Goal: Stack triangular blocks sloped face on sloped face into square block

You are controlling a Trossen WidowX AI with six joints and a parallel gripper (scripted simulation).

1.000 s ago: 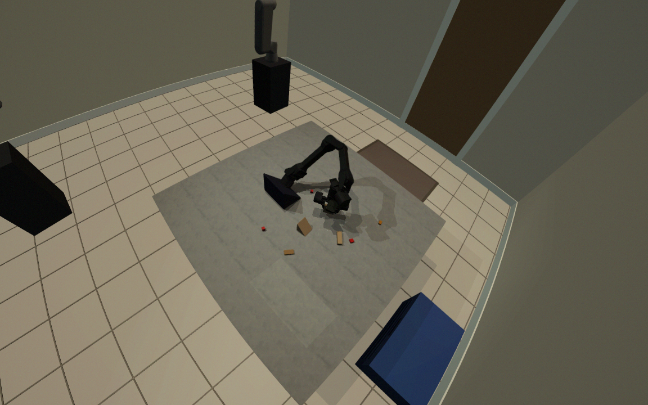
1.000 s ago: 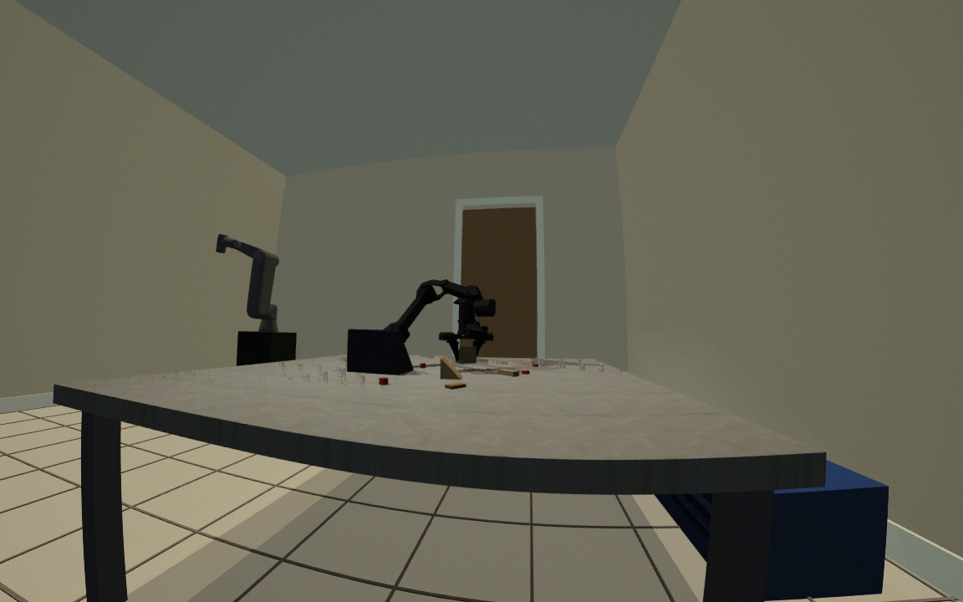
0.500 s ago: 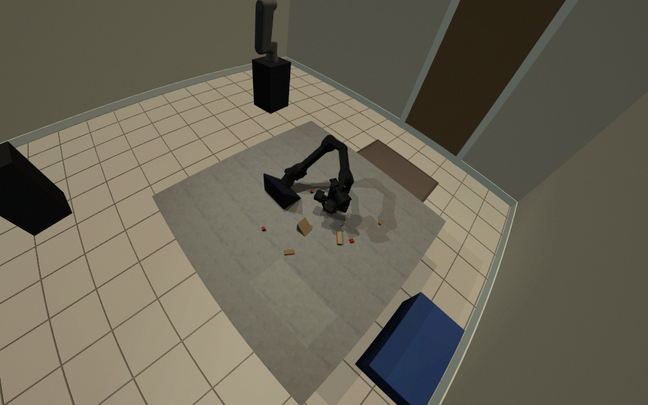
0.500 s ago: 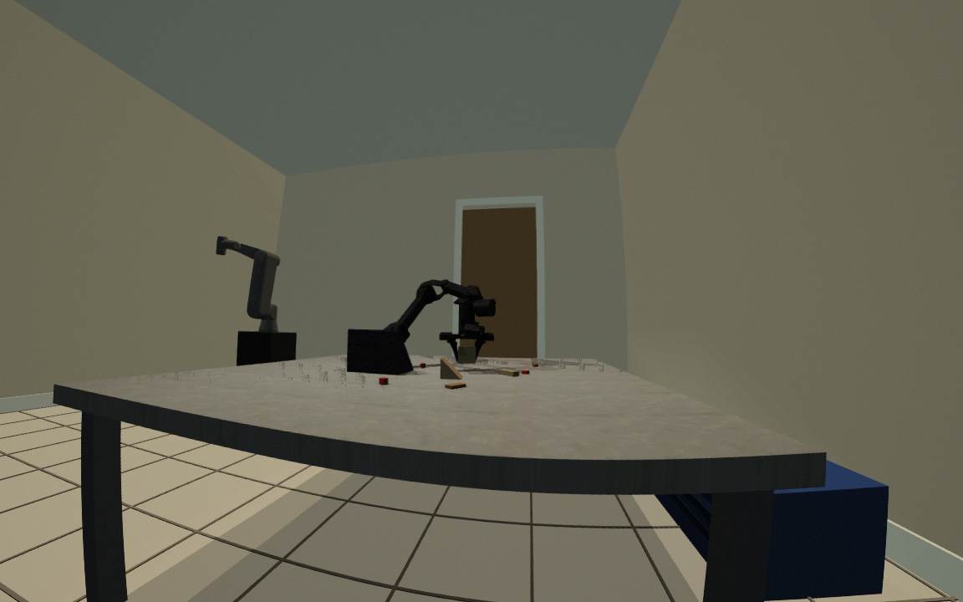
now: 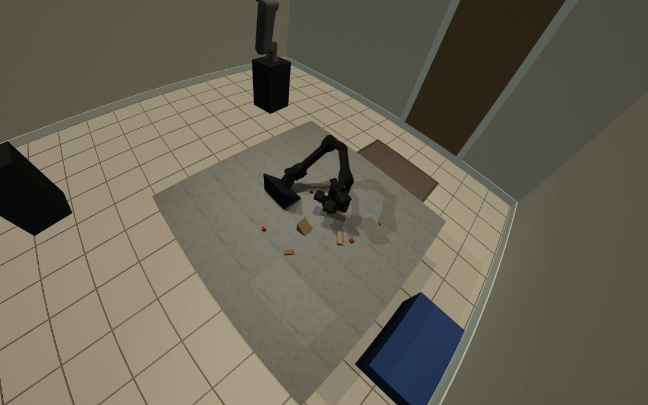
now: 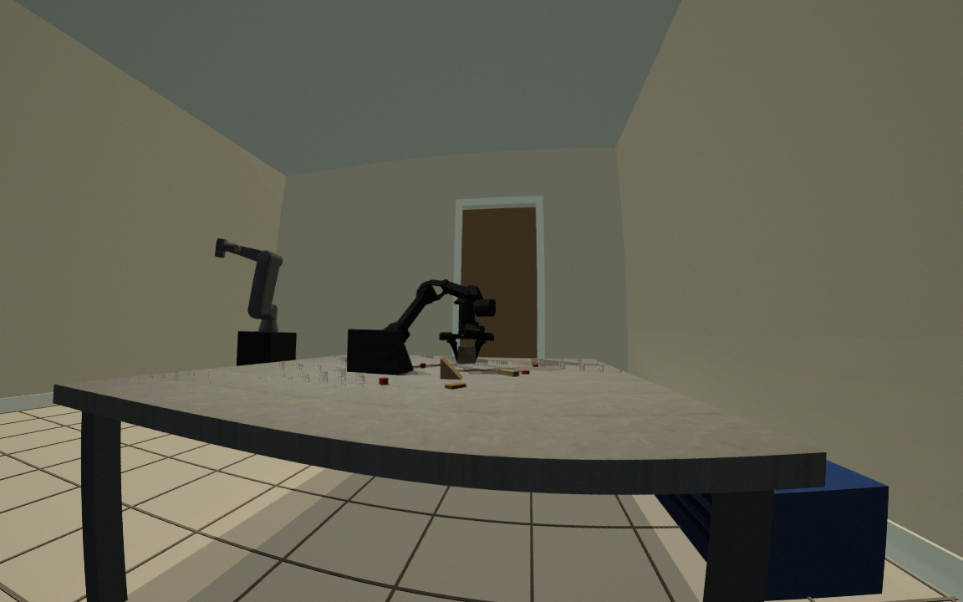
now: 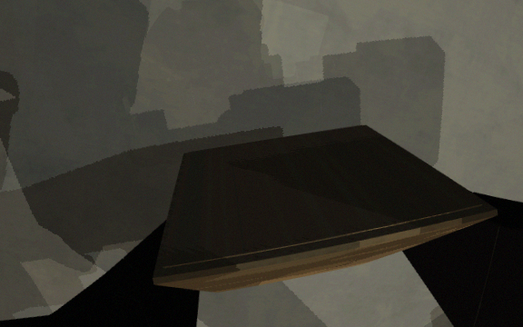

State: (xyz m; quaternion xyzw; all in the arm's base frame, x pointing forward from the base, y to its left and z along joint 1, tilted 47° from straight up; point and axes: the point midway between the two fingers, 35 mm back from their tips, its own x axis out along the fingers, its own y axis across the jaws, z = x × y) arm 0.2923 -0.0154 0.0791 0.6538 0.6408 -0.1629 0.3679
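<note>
Now: gripper tip 10 mm to the left of the wooden triangular block and 10 mm below it. Round my gripper tip: orange piece: 270 mm ahead, 160 mm to the left, 30 mm below.
</note>
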